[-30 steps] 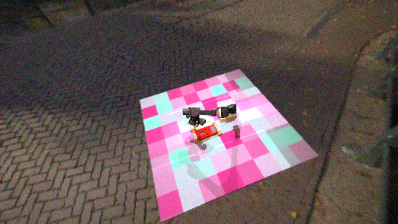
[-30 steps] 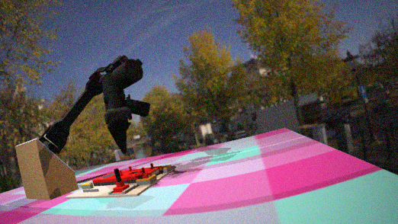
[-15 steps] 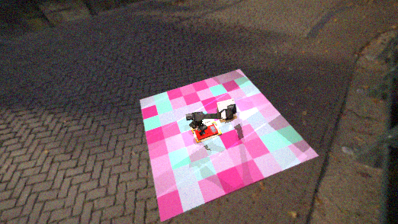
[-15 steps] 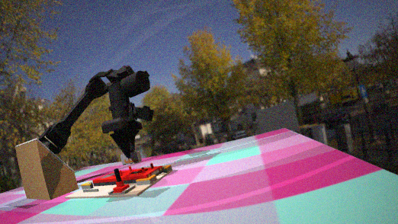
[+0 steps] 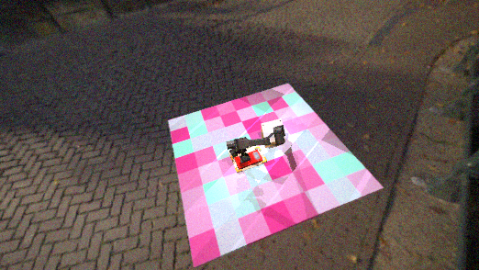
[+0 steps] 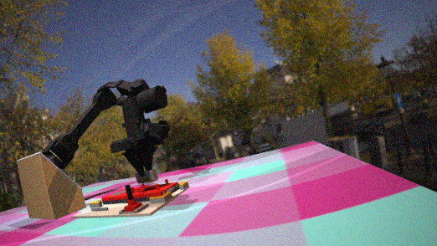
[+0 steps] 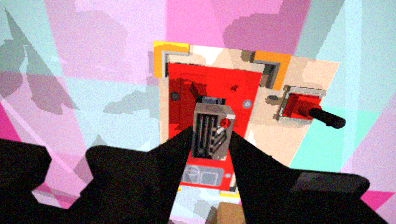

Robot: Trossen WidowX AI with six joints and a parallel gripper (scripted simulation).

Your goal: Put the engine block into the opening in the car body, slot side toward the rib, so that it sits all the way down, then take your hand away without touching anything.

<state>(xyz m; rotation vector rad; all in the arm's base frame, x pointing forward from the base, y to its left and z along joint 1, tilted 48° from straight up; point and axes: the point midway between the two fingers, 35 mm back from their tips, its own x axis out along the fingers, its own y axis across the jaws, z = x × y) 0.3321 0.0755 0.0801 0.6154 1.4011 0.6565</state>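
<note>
The engine block lies 10 mm below my gripper tip.
</note>
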